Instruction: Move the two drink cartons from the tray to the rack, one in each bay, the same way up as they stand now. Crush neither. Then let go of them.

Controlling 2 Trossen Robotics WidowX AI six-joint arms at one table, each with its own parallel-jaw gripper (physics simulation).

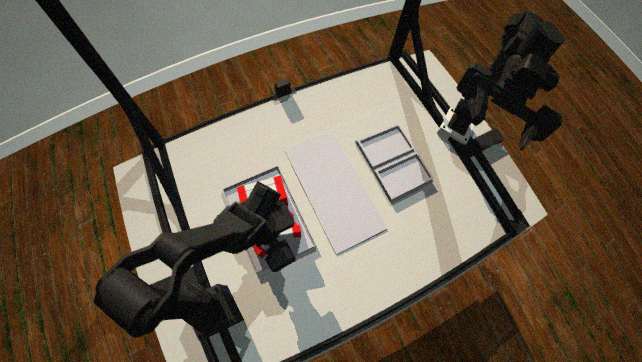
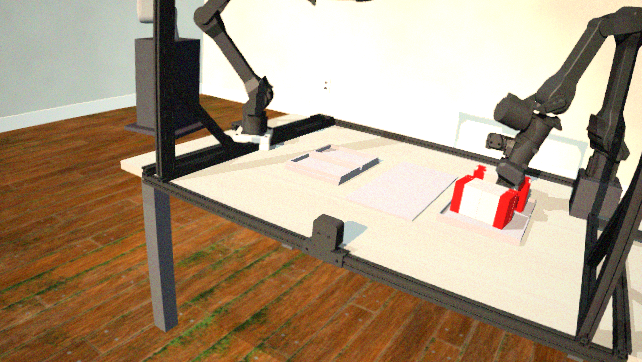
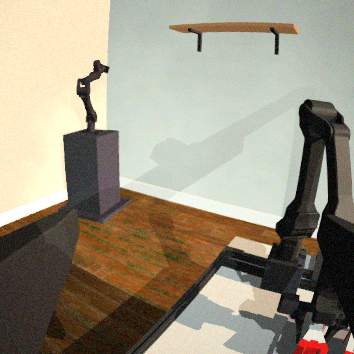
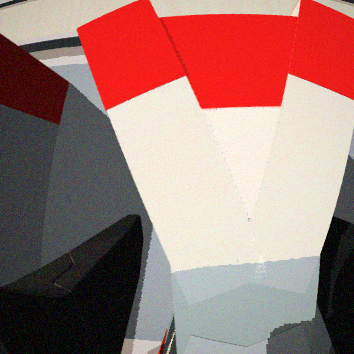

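Pixels of known places: left gripper, fingertip midpoint: (image 1: 498,133) (image 3: 203,225); right gripper, fingertip midpoint: (image 4: 218,222); left arm's base at its link origin: (image 1: 458,124) (image 2: 253,132); right arm's base at its link origin: (image 1: 208,312) (image 2: 600,178) (image 3: 287,254).
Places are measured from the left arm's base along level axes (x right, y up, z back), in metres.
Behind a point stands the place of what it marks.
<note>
Two white drink cartons with red ends lie in the grey tray (image 1: 248,178) {y -0.022, x 0.448, z -0.521 m} (image 2: 463,220) {y -0.031, x 0.402, z -0.498 m} at the left of the table. My right gripper (image 1: 280,235) {y -0.010, x 0.282, z -0.603 m} (image 4: 218,222) {y -0.010, x 0.282, z -0.603 m} is open and low in the tray, its fingers on either side of the front carton (image 1: 296,230) {y 0.038, x 0.240, z -0.578 m} (image 4: 225,158) {y 0.038, x 0.275, z -0.584 m} (image 2: 479,172) {y 0.037, x 0.283, z -0.556 m} with a gap at the left finger. The other carton (image 1: 280,187) {y 0.038, x 0.339, z -0.507 m} (image 2: 481,201) {y 0.014, x 0.399, z -0.529 m} (image 4: 28,84) {y 0.002, x 0.316, z -0.528 m} lies beside it. The two-bay rack (image 1: 391,155) {y -0.026, x 0.140, z -0.221 m} (image 2: 334,163) {y -0.024, x 0.139, z -0.230 m} is empty at the right. My left gripper (image 3: 203,225) {y 0.416, x 0.002, z -0.345 m} is open and empty, raised high by its base.
A flat white sheet (image 1: 334,190) (image 2: 402,188) lies between tray and rack. A small black block (image 1: 283,87) {y 0.012, x 0.538, z -0.222 m} (image 2: 327,231) {y 0.003, x 0.561, z -0.211 m} sits on the table's edge. Black frame posts stand at the corners. The right arm (image 3: 316,211) {y 0.204, x 0.325, z -0.814 m} leans over the tray.
</note>
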